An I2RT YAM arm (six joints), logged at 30 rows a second.
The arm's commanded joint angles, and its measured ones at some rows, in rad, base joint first. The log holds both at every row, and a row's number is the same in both.
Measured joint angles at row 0:
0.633, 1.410, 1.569, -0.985, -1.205, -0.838
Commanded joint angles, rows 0 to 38:
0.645, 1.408, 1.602, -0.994, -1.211, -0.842
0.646, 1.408, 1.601, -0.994, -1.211, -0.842
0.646, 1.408, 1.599, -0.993, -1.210, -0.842
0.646, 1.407, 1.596, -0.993, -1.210, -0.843
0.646, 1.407, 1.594, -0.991, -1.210, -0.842
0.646, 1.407, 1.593, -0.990, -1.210, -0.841
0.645, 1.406, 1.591, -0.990, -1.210, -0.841
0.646, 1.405, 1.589, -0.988, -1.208, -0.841
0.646, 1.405, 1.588, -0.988, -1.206, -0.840
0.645, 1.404, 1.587, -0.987, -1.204, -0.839
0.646, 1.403, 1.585, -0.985, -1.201, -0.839
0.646, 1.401, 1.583, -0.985, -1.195, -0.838
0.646, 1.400, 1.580, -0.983, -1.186, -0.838
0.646, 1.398, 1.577, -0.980, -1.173, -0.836
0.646, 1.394, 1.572, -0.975, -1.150, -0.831
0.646, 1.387, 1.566, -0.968, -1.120, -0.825
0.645, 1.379, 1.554, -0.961, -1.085, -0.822
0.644, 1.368, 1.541, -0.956, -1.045, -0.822
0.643, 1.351, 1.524, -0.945, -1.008, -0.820
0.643, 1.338, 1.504, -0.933, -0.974, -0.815
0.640, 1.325, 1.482, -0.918, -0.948, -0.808
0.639, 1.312, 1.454, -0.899, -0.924, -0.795
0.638, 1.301, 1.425, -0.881, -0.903, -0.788
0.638, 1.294, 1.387, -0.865, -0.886, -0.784
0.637, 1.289, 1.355, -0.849, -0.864, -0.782
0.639, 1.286, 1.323, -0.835, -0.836, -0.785
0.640, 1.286, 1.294, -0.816, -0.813, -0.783
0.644, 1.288, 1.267, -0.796, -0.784, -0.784
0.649, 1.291, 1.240, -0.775, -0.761, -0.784
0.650, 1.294, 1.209, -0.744, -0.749, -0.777
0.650, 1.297, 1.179, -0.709, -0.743, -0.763
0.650, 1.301, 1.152, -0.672, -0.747, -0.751
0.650, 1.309, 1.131, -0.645, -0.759, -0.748
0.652, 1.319, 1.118, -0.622, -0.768, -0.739
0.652, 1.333, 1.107, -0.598, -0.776, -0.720
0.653, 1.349, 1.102, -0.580, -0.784, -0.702
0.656, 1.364, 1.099, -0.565, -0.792, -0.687
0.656, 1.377, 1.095, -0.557, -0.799, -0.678
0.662, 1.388, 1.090, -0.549, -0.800, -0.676
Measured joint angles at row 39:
0.643, 1.353, 1.091, -0.667, -0.792, -0.736
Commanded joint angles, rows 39 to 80:
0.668, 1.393, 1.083, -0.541, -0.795, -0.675
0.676, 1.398, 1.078, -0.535, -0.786, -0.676
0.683, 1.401, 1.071, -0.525, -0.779, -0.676
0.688, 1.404, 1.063, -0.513, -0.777, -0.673
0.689, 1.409, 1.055, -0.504, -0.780, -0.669
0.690, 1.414, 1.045, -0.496, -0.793, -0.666
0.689, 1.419, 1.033, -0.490, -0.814, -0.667
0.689, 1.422, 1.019, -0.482, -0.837, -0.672
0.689, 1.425, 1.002, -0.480, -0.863, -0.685
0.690, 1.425, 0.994, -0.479, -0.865, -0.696
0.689, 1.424, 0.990, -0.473, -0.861, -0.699
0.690, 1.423, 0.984, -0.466, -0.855, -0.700
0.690, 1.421, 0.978, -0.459, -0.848, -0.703
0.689, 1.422, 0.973, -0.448, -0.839, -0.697
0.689, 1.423, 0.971, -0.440, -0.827, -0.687
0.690, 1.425, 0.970, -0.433, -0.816, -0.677
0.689, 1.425, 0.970, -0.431, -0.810, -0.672
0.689, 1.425, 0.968, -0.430, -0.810, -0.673
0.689, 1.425, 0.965, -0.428, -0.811, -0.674
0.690, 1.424, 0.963, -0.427, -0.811, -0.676
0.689, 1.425, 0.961, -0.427, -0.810, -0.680
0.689, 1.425, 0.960, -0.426, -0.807, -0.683
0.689, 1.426, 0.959, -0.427, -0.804, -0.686
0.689, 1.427, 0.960, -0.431, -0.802, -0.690
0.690, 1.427, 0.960, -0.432, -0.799, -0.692
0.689, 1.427, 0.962, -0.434, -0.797, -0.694
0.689, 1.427, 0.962, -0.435, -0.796, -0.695
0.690, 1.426, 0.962, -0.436, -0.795, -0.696
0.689, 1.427, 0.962, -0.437, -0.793, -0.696
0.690, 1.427, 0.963, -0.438, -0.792, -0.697
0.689, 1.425, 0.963, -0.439, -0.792, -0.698
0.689, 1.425, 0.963, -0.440, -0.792, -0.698
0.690, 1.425, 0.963, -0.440, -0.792, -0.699
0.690, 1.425, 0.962, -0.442, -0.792, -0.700
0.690, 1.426, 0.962, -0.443, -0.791, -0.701
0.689, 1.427, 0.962, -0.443, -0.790, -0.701
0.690, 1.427, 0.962, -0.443, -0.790, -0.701
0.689, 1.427, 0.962, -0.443, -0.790, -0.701
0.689, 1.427, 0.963, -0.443, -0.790, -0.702
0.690, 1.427, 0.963, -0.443, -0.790, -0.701
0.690, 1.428, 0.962, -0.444, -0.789, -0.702
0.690, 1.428, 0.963, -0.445, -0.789, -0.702
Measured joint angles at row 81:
0.682, 1.421, 0.960, -0.449, -0.798, -0.692
